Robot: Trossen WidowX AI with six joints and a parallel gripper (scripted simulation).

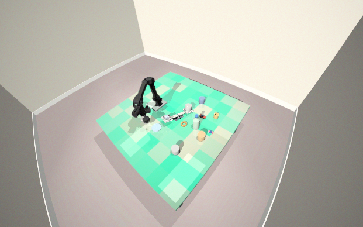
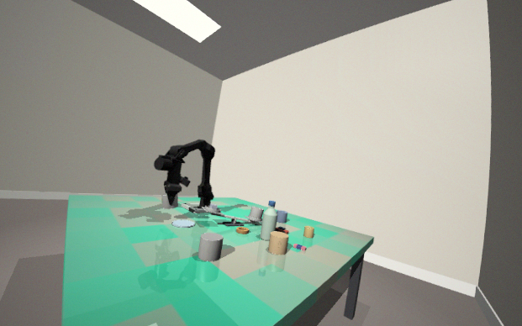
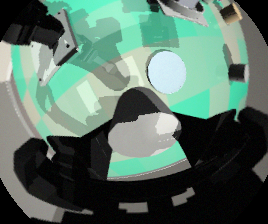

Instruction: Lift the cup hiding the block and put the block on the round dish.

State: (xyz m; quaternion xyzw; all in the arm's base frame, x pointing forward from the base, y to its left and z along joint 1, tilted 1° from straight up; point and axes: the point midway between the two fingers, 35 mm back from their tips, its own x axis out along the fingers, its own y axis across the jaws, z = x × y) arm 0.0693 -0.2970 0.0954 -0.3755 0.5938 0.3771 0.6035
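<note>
My gripper tip is now 17 cm short of the grey block, 13 cm to the right of it and 1 cm below it. Also, from my gripper tip: blue cup (34 cm ahead, 58 cm to the left, 4 cm below); bottle (45 cm ahead, 21 cm to the left, 3 cm above); light blue round dish (10 cm ahead, 2 cm to the left, 8 cm below).
</note>
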